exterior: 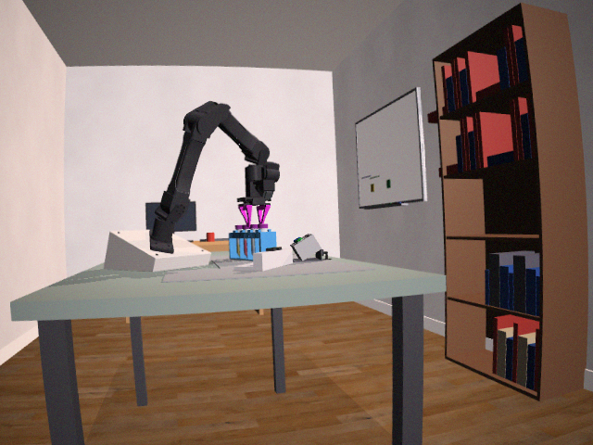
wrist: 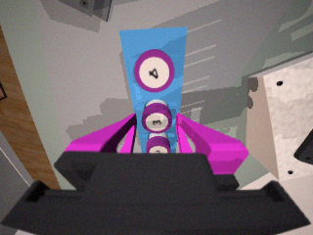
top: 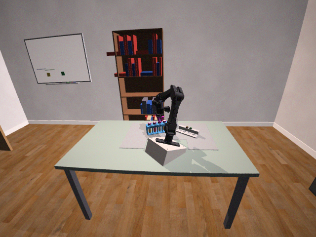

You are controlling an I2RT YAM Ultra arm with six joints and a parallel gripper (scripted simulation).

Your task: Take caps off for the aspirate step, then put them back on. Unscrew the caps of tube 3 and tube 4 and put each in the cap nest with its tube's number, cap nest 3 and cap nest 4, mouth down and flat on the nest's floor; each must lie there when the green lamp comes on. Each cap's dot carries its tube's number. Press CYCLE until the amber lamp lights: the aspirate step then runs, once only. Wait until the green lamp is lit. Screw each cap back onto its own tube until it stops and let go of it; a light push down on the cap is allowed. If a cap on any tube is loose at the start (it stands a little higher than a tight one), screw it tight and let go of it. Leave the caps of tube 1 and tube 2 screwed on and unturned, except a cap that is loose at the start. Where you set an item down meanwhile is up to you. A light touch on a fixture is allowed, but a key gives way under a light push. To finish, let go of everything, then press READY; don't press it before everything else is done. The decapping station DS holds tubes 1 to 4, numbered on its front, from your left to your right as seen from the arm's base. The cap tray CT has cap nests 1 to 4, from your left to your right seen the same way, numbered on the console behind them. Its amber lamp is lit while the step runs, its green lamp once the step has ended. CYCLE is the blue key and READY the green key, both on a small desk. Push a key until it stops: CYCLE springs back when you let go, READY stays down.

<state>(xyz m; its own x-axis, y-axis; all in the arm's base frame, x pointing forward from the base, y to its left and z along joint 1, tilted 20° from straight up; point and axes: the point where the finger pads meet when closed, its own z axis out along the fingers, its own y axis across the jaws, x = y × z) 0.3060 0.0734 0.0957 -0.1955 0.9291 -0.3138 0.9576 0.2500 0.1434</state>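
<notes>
Now: hand 50 mm to the left of the purple cap, 10 mm short of it and 10 mm above it. Also, from my hand: grey key desk: 140 mm to the right, 110 mm ahead, 70 mm below; blue cycle key: 120 mm to the right, 100 mm ahead, 50 mm below; green ready key: 160 mm to the right, 90 mm ahead, 50 mm below.
</notes>
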